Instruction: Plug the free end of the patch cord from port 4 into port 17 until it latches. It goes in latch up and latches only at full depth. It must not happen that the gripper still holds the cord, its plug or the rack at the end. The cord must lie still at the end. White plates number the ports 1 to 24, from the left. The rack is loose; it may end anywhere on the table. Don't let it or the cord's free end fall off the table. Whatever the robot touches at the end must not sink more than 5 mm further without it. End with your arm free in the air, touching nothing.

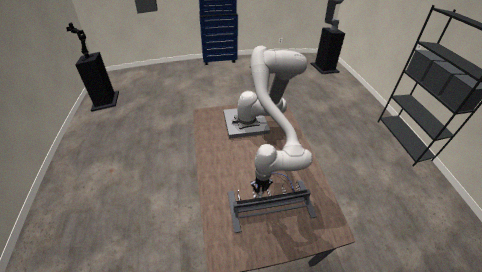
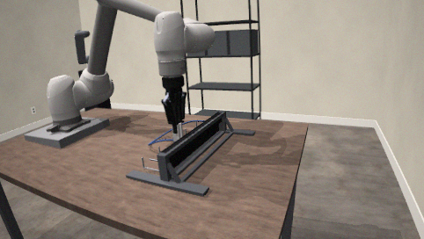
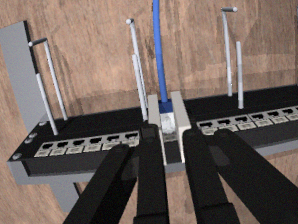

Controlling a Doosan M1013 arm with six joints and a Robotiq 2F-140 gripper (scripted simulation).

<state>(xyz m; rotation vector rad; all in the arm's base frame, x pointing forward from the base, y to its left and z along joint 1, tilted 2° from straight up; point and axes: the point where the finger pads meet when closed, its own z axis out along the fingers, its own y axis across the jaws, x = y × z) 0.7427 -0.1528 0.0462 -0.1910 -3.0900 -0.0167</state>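
My gripper is now 3 cm above the plug and 1 cm short of it.
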